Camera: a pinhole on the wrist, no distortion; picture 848 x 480 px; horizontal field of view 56.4 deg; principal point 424.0 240.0 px. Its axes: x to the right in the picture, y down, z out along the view. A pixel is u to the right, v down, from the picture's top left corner.
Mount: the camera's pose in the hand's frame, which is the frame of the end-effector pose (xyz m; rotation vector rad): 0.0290 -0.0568 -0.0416 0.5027 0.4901 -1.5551
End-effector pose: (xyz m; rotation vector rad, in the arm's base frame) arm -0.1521 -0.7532 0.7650 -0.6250 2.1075 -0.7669
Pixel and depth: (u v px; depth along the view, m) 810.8 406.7 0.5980
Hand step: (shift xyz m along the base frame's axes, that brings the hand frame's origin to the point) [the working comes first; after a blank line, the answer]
In the camera's frame: 0.2925 0.1261 0.5980

0.2528 -0.6207 0.2515
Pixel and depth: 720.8 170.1 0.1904
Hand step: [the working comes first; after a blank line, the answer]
In the camera's frame: 0.0715 -0.0168 0.1904

0.0919 -0.1824 0.1194
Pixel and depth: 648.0 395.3 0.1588
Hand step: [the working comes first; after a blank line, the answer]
In the camera's frame: 0.0450 0.0312 0.1588

0.0492 -0.1851 0.0728
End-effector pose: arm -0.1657 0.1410 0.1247 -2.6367 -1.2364 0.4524
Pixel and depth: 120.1 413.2 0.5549
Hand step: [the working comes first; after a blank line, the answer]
In the camera's frame: -0.2133 0.1215 0.5549

-0.2535 0.2748 -0.4599
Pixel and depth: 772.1 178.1 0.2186
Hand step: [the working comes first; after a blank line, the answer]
In the camera's frame: 0.0962 -0.0171 0.2186

-0.2127 0.1727 0.0049
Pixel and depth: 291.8 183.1 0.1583
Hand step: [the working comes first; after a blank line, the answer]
In the camera's frame: -0.0265 -0.0114 0.1583

-0.1182 0.0976 -0.0597
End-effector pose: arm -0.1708 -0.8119 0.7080 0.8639 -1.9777 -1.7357
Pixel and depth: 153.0 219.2 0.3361
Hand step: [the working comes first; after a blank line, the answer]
In the camera's frame: -0.1152 -0.0088 0.3361

-0.1702 0.2035 -0.2115
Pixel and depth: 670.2 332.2 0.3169
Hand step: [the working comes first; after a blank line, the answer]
In the camera's frame: 0.0987 0.0369 0.3169

-0.0753 0.0631 -0.3510
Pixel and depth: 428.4 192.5 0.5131
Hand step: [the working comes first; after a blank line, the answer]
In the camera's frame: 0.0029 -0.0308 0.5131

-0.1546 0.2678 -0.4149
